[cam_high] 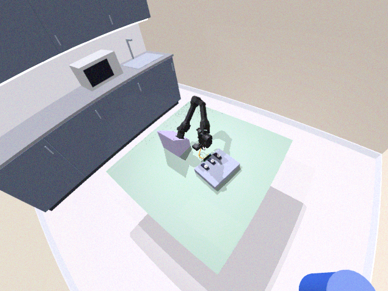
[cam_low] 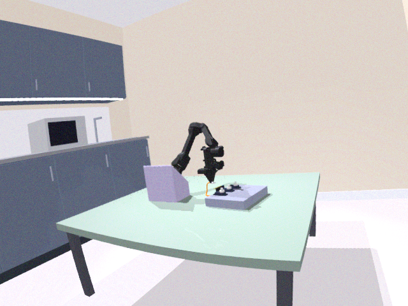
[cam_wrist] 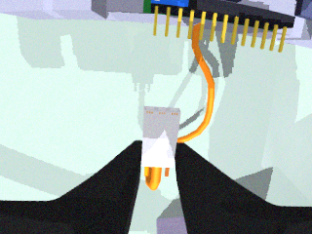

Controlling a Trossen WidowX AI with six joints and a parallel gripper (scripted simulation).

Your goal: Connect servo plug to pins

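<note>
Now: gripper tip 80 mm short of the blue band and 10 mm above it. From my gripper tip the other things lie so: yellow-marked strip (80 mm ahead, 30 mm to the right, 30 mm below); lilac-grey printed holder (240 mm ahead, 60 mm below, 40 mm to the right).
</note>
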